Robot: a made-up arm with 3 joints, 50 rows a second.
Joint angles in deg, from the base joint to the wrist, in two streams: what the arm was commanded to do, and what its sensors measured. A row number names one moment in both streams.
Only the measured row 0 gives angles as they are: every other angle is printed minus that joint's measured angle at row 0.
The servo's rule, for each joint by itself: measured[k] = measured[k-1] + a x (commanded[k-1-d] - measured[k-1]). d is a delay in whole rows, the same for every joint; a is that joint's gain. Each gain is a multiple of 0.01, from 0.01 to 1. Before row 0 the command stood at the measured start. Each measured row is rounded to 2 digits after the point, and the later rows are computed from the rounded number. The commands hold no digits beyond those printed.
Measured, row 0:
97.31 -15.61 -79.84
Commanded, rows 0 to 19:
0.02 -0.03 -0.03
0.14 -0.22 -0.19
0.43 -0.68 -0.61
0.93 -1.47 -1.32
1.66 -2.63 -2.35
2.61 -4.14 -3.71
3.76 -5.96 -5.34
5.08 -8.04 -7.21
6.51 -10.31 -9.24
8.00 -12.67 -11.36
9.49 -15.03 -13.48
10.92 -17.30 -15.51
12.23 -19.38 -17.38
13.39 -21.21 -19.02
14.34 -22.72 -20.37
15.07 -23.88 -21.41
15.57 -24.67 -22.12
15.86 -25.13 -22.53
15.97 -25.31 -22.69
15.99 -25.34 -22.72
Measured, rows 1 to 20:
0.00 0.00 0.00
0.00 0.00 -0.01
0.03 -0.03 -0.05
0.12 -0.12 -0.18
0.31 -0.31 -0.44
0.62 -0.63 -0.88
1.08 -1.12 -1.53
1.70 -1.80 -2.41
2.48 -2.67 -3.51
3.41 -3.74 -4.83
4.47 -4.99 -6.33
5.62 -6.40 -7.97
6.84 -7.93 -9.70
8.08 -9.53 -11.47
9.30 -11.17 -13.21
10.46 -12.79 -14.86
11.52 -14.34 -16.37
12.45 -15.79 -17.69
13.23 -17.10 -18.80
13.86 -18.25 -19.69
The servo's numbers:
d 1
a 0.23 0.14 0.23

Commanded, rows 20 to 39:
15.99 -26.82 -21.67
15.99 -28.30 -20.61
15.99 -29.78 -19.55
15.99 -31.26 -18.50
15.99 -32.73 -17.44
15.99 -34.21 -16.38
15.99 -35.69 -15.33
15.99 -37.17 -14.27
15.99 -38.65 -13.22
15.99 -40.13 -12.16
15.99 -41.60 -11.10
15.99 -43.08 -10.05
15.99 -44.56 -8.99
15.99 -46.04 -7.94
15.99 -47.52 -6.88
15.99 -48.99 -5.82
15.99 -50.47 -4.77
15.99 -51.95 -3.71
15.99 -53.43 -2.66
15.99 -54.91 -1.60
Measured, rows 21 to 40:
14.35 -19.24 -20.39
14.73 -20.30 -20.68
15.02 -21.42 -20.66
15.24 -22.59 -20.40
15.41 -23.80 -19.96
15.54 -25.05 -19.38
15.64 -26.33 -18.69
15.72 -27.64 -17.92
15.78 -28.97 -17.08
15.83 -30.33 -16.19
15.87 -31.70 -15.26
15.90 -33.09 -14.30
15.92 -34.49 -13.32
15.94 -35.90 -12.32
15.95 -37.32 -11.31
15.96 -38.75 -10.29
15.97 -40.18 -9.26
15.97 -41.62 -8.23
15.97 -43.07 -7.19
15.97 -44.52 -6.15

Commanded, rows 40 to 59:
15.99 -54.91 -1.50
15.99 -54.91 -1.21
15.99 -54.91 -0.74
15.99 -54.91 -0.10
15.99 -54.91 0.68
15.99 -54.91 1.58
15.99 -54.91 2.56
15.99 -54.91 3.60
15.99 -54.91 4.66
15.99 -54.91 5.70
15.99 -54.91 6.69
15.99 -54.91 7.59
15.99 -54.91 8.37
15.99 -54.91 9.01
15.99 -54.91 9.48
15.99 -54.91 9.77
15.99 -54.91 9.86
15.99 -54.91 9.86
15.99 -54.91 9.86
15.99 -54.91 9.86
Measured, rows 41 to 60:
15.97 -45.97 -5.10
15.97 -47.22 -4.27
15.97 -48.30 -3.57
15.97 -49.23 -2.92
15.97 -50.03 -2.27
15.97 -50.71 -1.59
15.97 -51.30 -0.86
15.97 -51.81 -0.07
15.97 -52.24 0.77
15.97 -52.61 1.66
15.97 -52.93 2.59
15.97 -53.21 3.53
15.97 -53.45 4.46
15.97 -53.65 5.36
15.97 -53.83 6.20
15.97 -53.98 6.95
15.97 -54.11 7.60
15.97 -54.22 8.12
15.97 -54.32 8.52
15.97 -54.40 8.83

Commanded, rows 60 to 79:
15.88 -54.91 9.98
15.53 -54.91 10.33
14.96 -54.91 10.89
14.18 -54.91 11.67
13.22 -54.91 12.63
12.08 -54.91 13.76
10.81 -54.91 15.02
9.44 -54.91 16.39
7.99 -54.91 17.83
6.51 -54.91 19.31
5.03 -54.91 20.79
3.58 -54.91 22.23
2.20 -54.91 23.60
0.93 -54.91 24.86
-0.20 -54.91 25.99
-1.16 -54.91 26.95
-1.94 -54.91 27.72
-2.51 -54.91 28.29
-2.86 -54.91 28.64
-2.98 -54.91 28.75
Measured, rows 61 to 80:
15.97 -54.47 9.07
15.95 -54.53 9.28
15.85 -54.58 9.52
15.65 -54.63 9.84
15.31 -54.67 10.26
14.83 -54.70 10.81
14.20 -54.73 11.49
13.42 -54.76 12.30
12.50 -54.78 13.24
11.46 -54.80 14.30
10.32 -54.82 15.45
9.10 -54.83 16.68
7.83 -54.84 17.96
6.54 -54.85 19.26
5.25 -54.86 20.55
4.00 -54.87 21.80
2.81 -54.88 22.98
1.72 -54.88 24.07
0.75 -54.88 25.04
-0.08 -54.88 25.87

